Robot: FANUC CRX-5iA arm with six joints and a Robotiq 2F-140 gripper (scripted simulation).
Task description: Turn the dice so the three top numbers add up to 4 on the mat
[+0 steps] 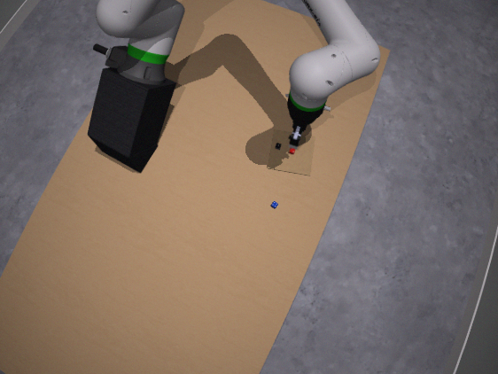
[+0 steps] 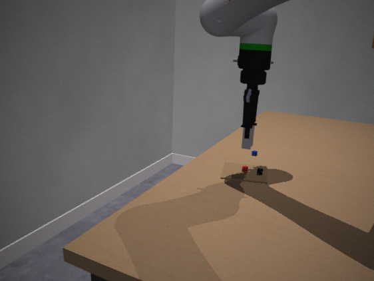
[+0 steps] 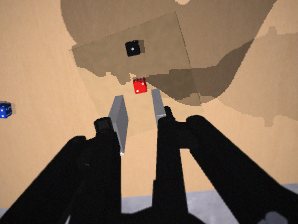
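Now: hand 190 mm to the left of the blue die, 110 mm above it and 30 mm short of it. Round my hand: red die (110 mm below); then black die (110 mm below, 50 mm behind, 10 mm to the right); then tan mat (120 mm below).
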